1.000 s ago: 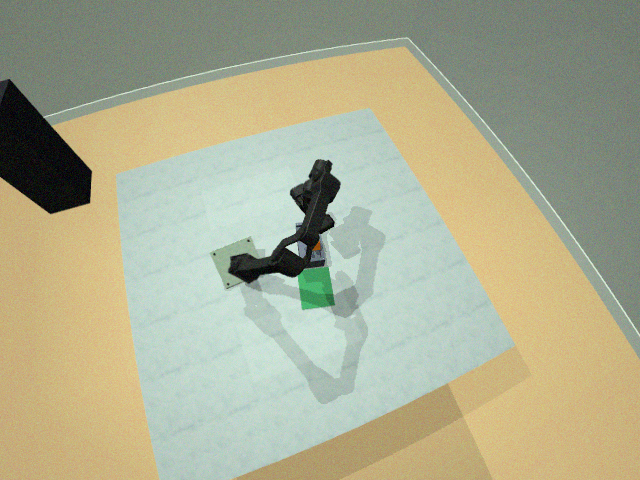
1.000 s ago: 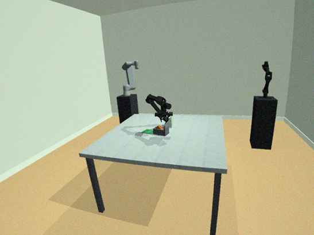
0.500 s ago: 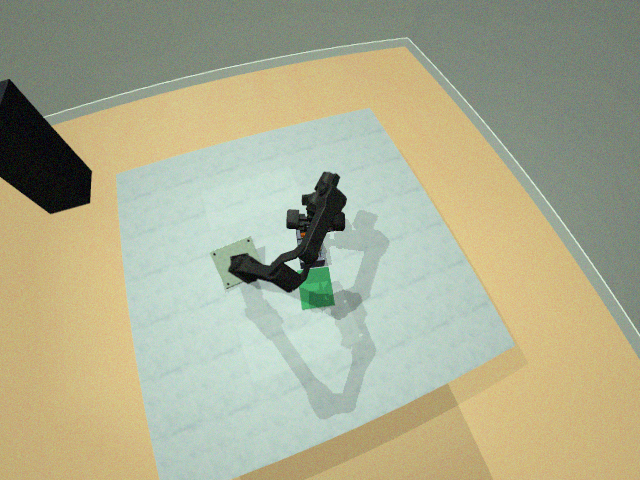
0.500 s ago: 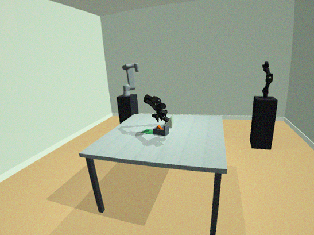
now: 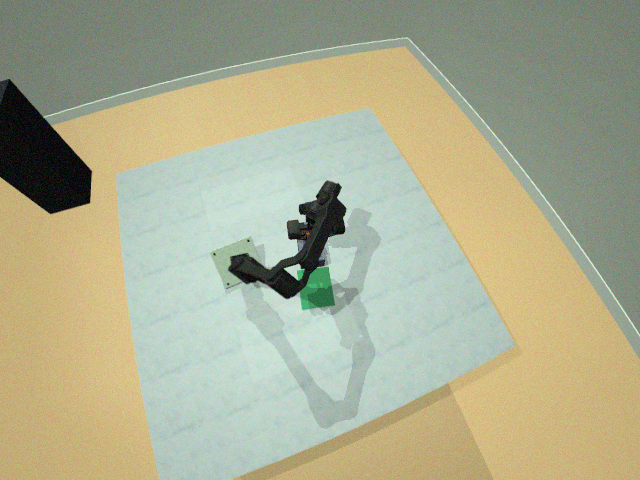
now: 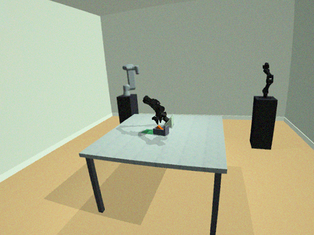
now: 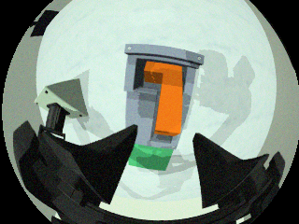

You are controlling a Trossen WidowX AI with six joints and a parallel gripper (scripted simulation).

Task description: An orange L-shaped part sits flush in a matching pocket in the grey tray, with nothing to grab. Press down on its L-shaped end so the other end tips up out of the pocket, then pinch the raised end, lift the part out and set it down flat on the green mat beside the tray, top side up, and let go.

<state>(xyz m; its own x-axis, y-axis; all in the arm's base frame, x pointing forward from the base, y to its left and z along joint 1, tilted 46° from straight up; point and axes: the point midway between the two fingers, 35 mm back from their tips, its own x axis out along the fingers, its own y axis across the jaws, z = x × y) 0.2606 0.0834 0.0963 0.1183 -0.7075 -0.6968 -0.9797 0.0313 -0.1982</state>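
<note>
The orange L-shaped part lies 8 cm below my gripper tip, 4 cm to the left of it and 1 cm behind it. The rest, counted from my gripper tip: grey tray 13 cm below, 1 cm to the left, 1 cm behind; then green mat 14 cm to the right, 13 cm below, 4 cm behind.
</note>
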